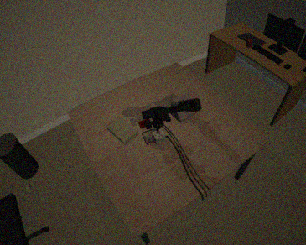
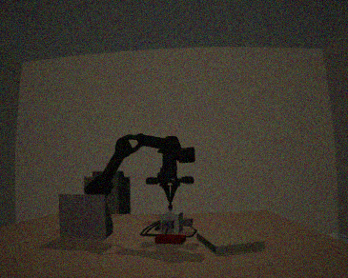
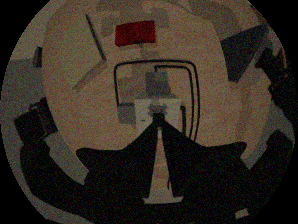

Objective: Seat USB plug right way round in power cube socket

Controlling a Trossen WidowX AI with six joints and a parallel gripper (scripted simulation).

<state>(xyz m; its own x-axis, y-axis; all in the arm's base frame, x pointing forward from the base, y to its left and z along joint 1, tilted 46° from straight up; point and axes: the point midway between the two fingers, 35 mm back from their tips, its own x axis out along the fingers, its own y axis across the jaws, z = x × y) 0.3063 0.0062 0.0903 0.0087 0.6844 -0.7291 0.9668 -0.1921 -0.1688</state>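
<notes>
My gripper tip is now 20 mm above the dark USB plug. Also, from my gripper tip: red block 180 mm to the right, 110 mm below; then flat pale slab 180 mm ahead, 250 mm to the right, 110 mm below.
</notes>
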